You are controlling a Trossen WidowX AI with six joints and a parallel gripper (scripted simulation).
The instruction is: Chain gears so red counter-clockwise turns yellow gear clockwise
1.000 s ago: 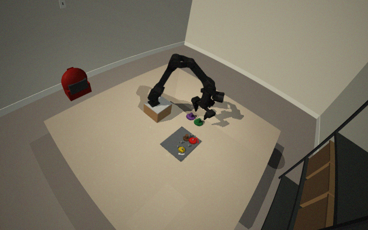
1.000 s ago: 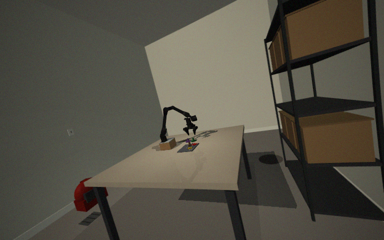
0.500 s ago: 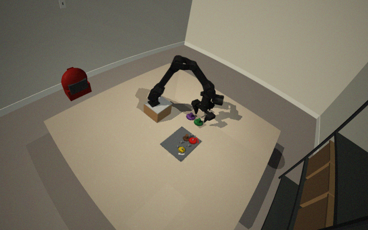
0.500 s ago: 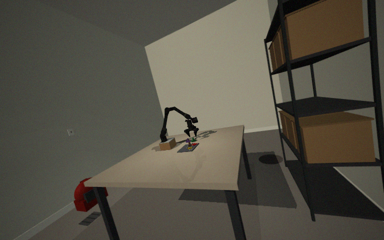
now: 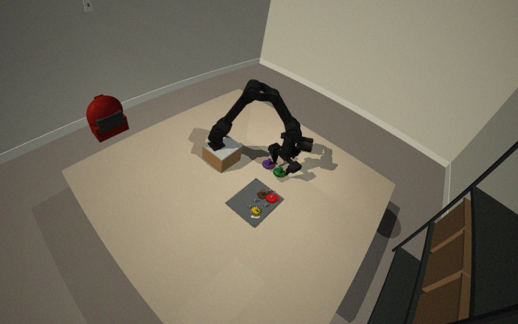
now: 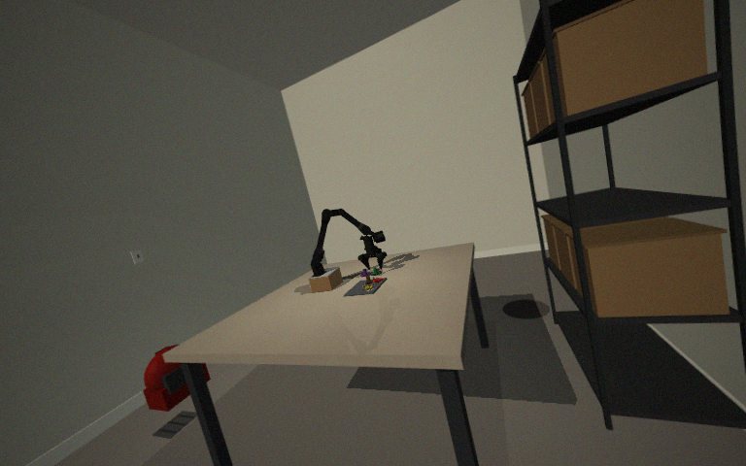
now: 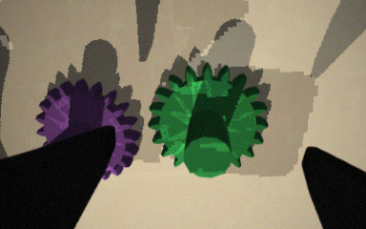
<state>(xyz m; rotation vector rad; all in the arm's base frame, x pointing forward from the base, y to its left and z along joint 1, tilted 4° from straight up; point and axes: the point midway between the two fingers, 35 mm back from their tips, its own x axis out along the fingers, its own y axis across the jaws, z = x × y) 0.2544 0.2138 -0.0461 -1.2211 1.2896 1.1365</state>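
The green gear is 1 cm below my gripper tip. Also, from my gripper tip: red arrow: 11 cm ahead, 12 cm to the right, 2 cm below; then purple gear: 7 cm behind, 1 cm to the right, 1 cm below; then brown gear: 6 cm ahead, 18 cm to the right, 1 cm below.
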